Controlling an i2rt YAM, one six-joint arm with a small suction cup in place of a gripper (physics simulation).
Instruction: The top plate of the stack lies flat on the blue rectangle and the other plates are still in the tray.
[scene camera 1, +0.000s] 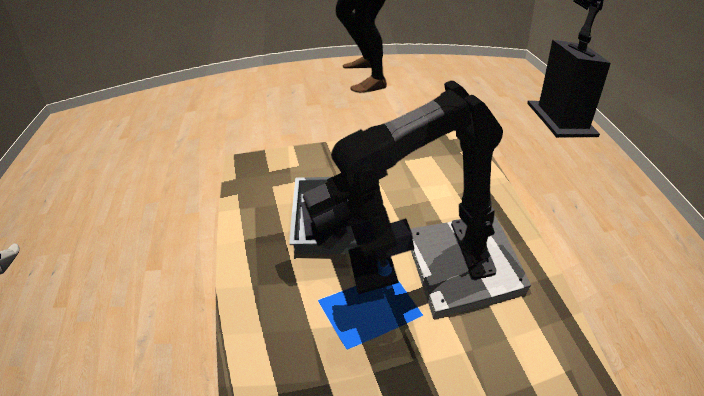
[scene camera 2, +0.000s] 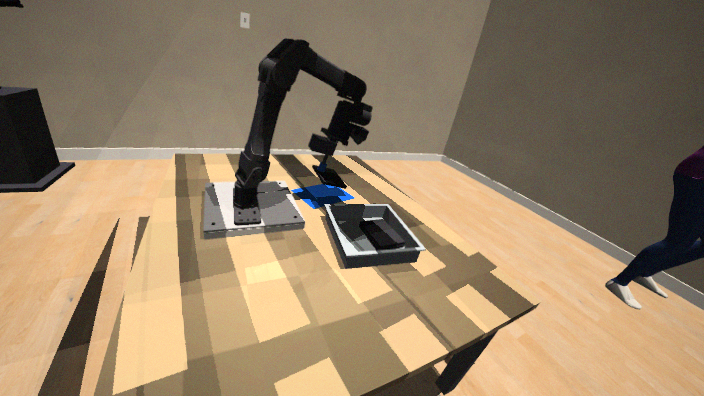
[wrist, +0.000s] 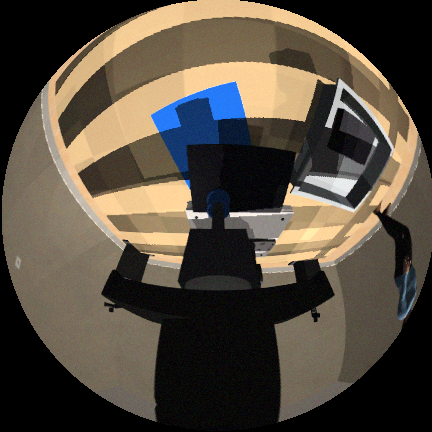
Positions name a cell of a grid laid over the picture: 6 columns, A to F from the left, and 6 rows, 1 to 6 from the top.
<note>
I see my suction cup (scene camera 1: D5), a grey tray (scene camera 2: D4) and a blue rectangle (wrist: C2).
The grey tray also shows in scene camera 1 (scene camera 1: C4) and in the wrist view (wrist: E3). My suction cup shows as well in scene camera 2 (scene camera 2: C3) and in the wrist view (wrist: D3).
</note>
